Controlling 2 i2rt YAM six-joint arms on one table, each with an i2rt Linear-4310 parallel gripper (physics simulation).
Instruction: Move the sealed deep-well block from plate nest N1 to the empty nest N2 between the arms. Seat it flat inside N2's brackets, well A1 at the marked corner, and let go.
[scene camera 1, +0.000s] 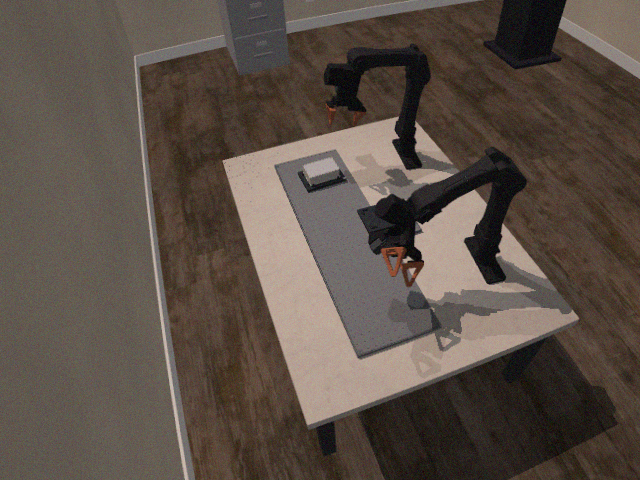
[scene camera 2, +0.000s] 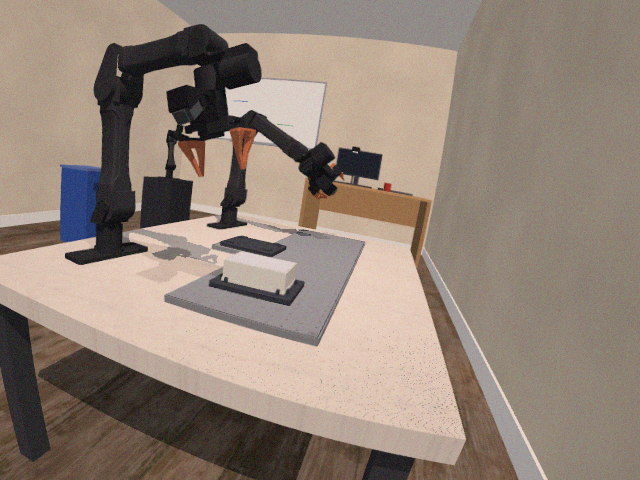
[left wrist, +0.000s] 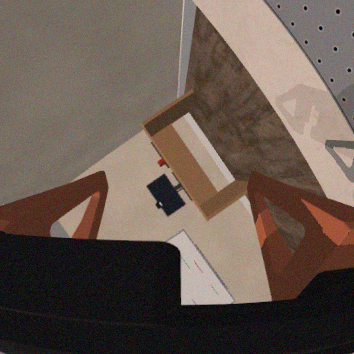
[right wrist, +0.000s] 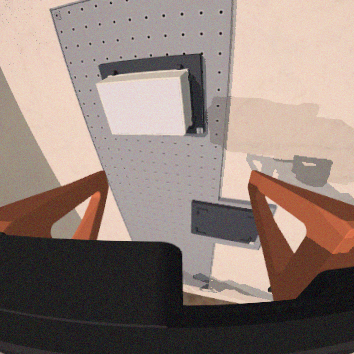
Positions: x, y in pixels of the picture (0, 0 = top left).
Scene:
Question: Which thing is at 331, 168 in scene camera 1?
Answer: A white block.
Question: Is my right gripper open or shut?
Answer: Open.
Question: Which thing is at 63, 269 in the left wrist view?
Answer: My left gripper.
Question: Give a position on a dark nest plate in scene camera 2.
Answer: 243, 243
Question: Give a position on a white block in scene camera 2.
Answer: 260, 272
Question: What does my left gripper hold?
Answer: Nothing.

